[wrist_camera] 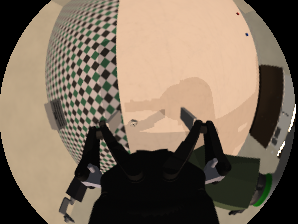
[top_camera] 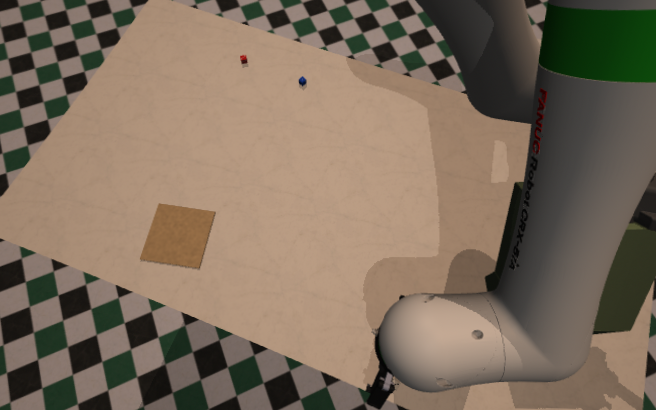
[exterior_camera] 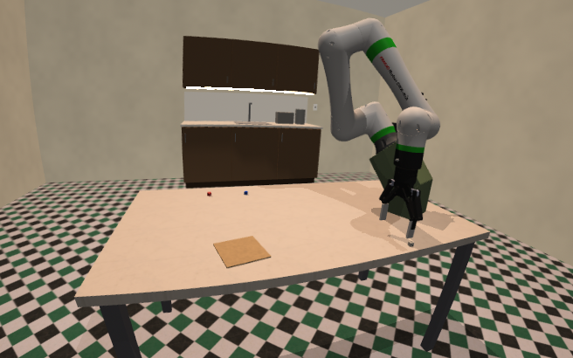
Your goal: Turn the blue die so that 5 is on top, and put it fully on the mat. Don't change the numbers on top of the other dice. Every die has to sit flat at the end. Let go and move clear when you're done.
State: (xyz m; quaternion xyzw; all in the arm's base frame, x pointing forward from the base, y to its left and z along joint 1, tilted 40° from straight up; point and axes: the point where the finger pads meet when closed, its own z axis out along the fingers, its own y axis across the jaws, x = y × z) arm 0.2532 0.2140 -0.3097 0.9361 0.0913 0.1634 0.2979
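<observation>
Now: the white die 5 cm to the left of my hand, 5 cm below it and 5 cm behind it. Round my hand: red die: 65 cm ahead, 54 cm to the right, 5 cm below; then brown mat: 54 cm ahead, 6 cm below, 3 cm to the right; then blue die: 55 cm to the right, 47 cm ahead, 5 cm below.
</observation>
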